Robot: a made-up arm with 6 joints.
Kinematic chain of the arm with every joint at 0, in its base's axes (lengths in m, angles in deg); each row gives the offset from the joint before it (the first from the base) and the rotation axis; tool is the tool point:
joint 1: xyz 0 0 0.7 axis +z
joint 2: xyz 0.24 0 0 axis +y
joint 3: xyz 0 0 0.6 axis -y
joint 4: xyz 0 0 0.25 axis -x
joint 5: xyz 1.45 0 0 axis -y
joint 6: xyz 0.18 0 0 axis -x
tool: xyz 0 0 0
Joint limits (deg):
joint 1: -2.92..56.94
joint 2: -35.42..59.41
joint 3: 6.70..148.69
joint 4: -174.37..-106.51
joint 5: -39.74..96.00
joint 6: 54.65..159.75
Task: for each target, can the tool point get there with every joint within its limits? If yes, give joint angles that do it. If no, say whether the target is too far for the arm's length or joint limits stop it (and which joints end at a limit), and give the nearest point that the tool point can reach.
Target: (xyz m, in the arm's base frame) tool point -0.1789 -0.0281 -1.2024
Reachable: no: joint limits stop it (at a limit: joint 1, joint 2, joint 3, joint 4) | nearest point 0.9319 1.3995 -0.0906 | short by 2.123 m
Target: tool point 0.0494 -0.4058 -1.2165
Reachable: no: joint limits stop it (at a limit: joint 1, joint 2, joint 3) | nearest point 1.6845 -0.1192 -0.0974 | short by 2.002 m
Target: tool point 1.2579 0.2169 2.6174
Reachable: yes | joints 12.75 32.87 91.19 -149.25 45.90 132.70
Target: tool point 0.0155 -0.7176 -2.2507
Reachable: no: too far | nearest point 1.7211 -0.1314 -0.1338 | short by 2.781 m
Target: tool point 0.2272 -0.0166 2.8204
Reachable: yes | joints 16.44 19.61 112.92 -144.38 49.95 71.76
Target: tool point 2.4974 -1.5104 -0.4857
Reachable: no: too far | nearest point 1.9552 -0.2432 0.0123 | short by 1.466 m
